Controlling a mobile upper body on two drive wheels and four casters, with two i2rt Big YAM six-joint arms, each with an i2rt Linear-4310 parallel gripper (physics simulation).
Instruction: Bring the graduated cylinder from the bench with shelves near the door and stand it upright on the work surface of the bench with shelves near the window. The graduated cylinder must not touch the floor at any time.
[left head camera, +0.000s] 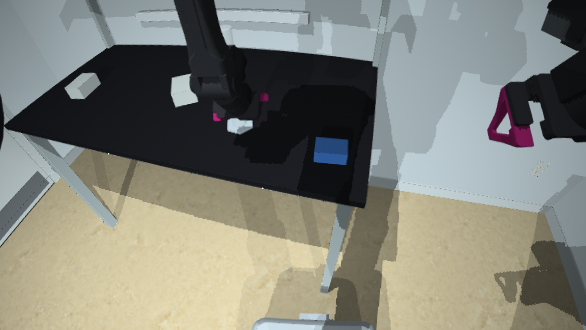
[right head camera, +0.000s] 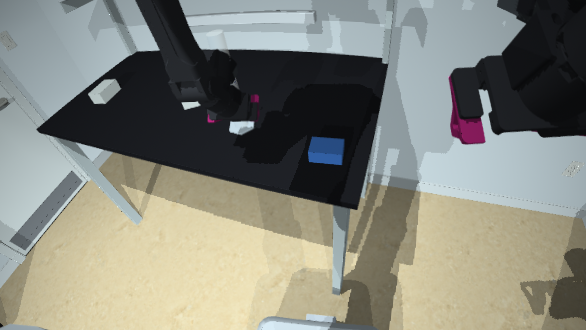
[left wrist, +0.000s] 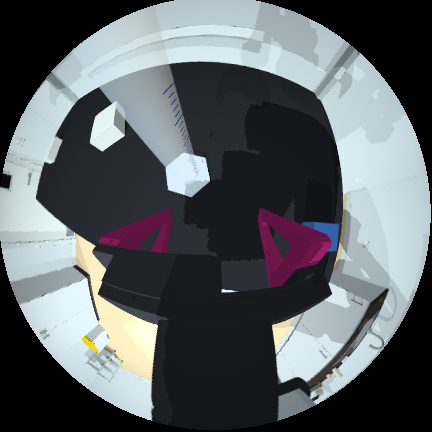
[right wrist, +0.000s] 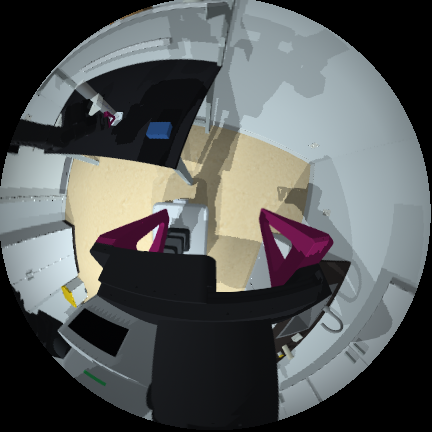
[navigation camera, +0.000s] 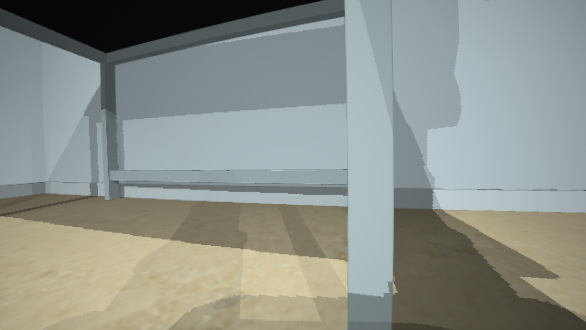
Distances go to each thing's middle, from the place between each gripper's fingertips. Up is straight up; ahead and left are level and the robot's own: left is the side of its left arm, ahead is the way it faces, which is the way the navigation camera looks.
The graduated cylinder (left wrist: 132, 70) is 50 cm to the left of my right hand, 42 cm ahead of it and 20 cm below it.
The graduated cylinder is 8 cm ahead of my left hand, 5 cm to the left of it and 5 cm above it.
